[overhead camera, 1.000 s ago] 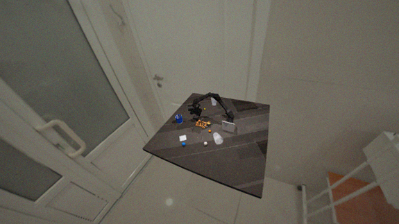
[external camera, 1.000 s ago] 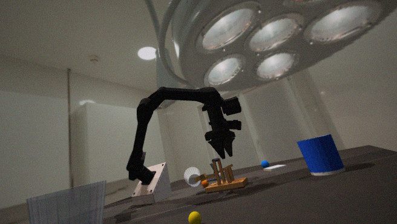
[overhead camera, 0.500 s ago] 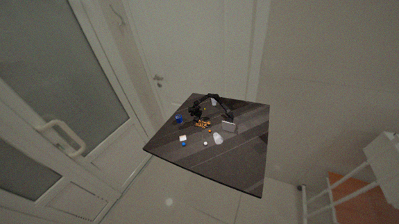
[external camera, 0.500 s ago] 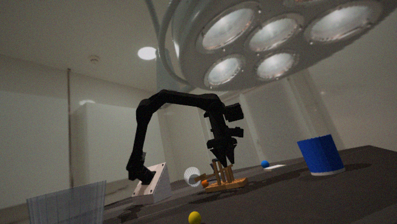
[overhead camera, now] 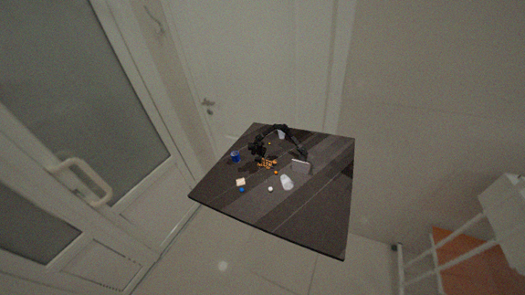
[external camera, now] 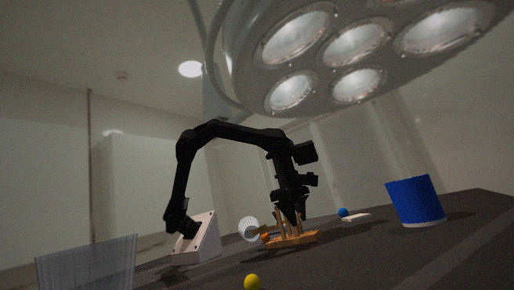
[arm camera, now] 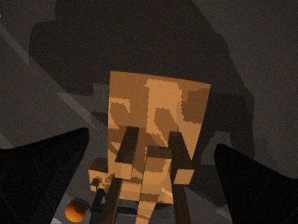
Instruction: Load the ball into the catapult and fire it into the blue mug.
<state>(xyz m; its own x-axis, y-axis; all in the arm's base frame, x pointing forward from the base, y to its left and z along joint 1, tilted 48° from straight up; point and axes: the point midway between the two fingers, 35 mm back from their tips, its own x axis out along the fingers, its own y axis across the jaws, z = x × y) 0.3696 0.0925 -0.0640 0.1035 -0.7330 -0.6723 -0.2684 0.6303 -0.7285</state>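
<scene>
The orange ball lies 180 mm behind my gripper tip, 50 mm to the left of it and 30 mm below it. The rest, counted from my gripper tip: flat block: 280 mm to the left, 50 mm ahead, 40 mm below; then wooden catapult: 70 mm behind; then blue mug: 270 mm ahead, 70 mm to the left, 20 mm below.
</scene>
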